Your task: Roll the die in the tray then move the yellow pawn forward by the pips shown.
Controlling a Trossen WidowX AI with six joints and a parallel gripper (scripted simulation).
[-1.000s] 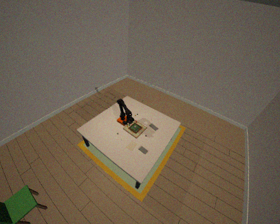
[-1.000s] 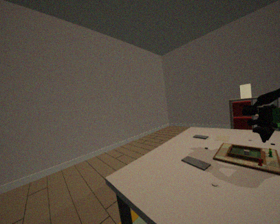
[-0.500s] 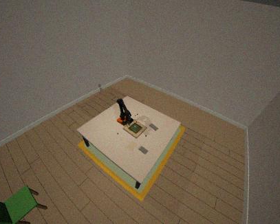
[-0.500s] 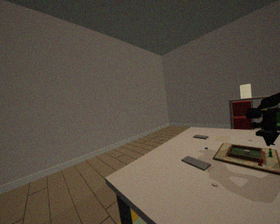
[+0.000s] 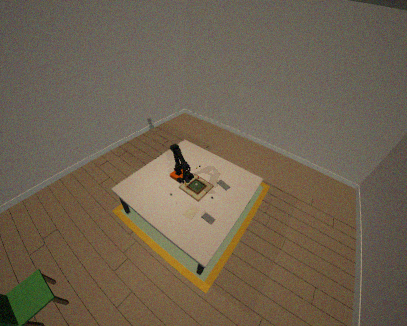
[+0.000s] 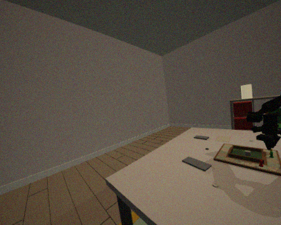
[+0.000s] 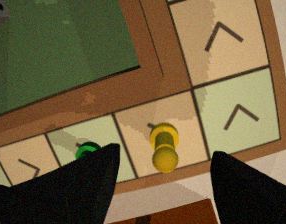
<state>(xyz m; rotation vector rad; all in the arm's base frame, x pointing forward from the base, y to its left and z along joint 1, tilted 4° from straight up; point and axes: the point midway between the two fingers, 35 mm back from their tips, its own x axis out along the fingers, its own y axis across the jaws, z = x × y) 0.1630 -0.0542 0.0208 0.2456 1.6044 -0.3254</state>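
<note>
Right now my gripper tip is 20 mm above the yellow pawn. The rest, counted from my gripper tip: green felt tray: 110 mm ahead, 70 mm to the left, 40 mm below; then white die: 100 mm ahead, 80 mm to the left, 20 mm below; then green pawn: 50 mm to the left, 20 mm below.
</note>
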